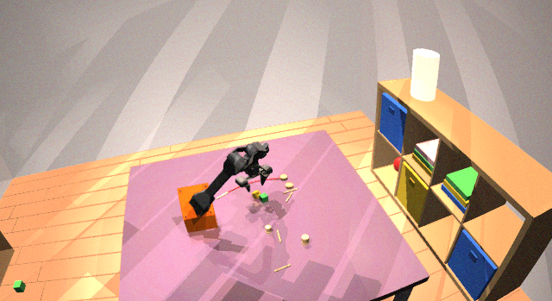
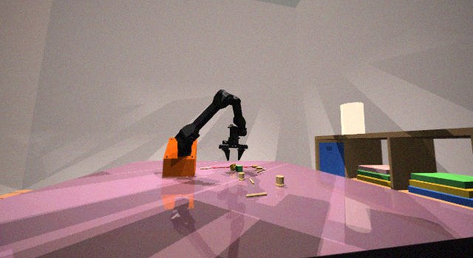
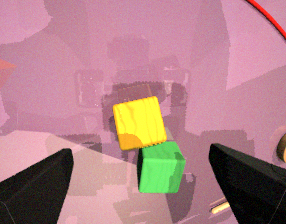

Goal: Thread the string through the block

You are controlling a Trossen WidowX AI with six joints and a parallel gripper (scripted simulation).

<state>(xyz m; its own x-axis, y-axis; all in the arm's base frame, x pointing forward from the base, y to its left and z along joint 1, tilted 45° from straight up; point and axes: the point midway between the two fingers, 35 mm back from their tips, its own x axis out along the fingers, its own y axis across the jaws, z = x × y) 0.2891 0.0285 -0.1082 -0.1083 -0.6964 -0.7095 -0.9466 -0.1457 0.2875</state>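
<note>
Right now the yellow wooden block is 4 cm below my gripper tip. Round my gripper tip: green cube (3 cm ahead, 3 cm to the right, 4 cm below); then thin wooden stick (15 cm behind, 9 cm to the left, 6 cm below); then round wooden button (18 cm ahead, 10 cm to the left, 5 cm below).
</note>
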